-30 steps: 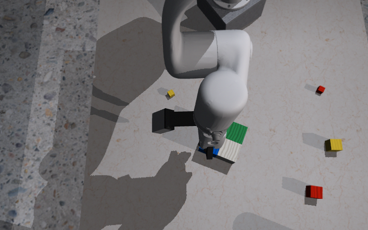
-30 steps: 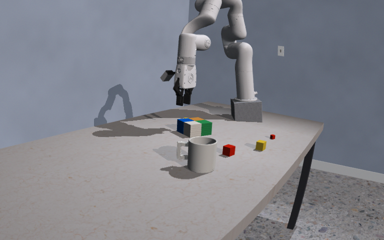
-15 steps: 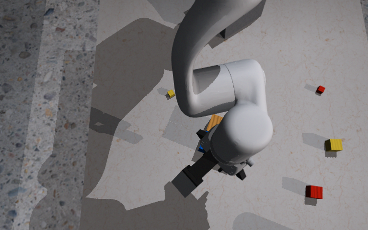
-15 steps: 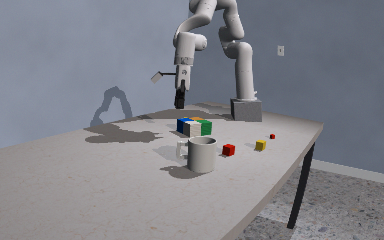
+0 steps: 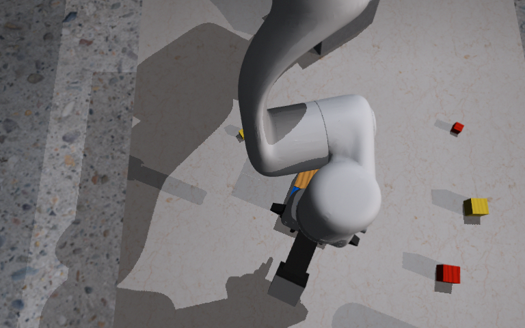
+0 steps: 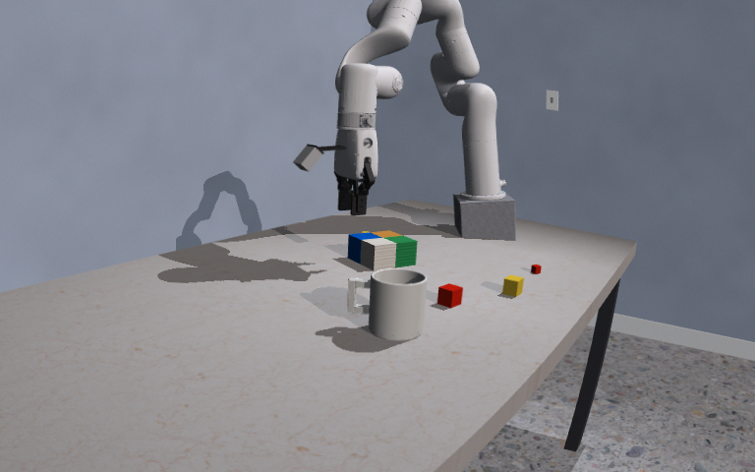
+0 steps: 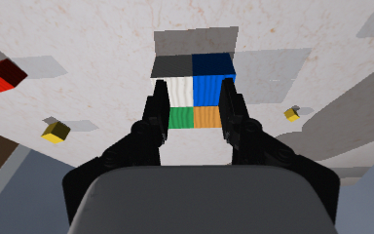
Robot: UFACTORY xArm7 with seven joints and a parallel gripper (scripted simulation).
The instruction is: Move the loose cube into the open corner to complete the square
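Now: the white cube 40 mm behind my hand, 40 mm to the left of it and 100 mm below it. From my hand the other things lie so: small yellow cube (190 mm behind, 150 mm to the right, 120 mm below); red cube (20 mm ahead, 280 mm to the left, 110 mm below).
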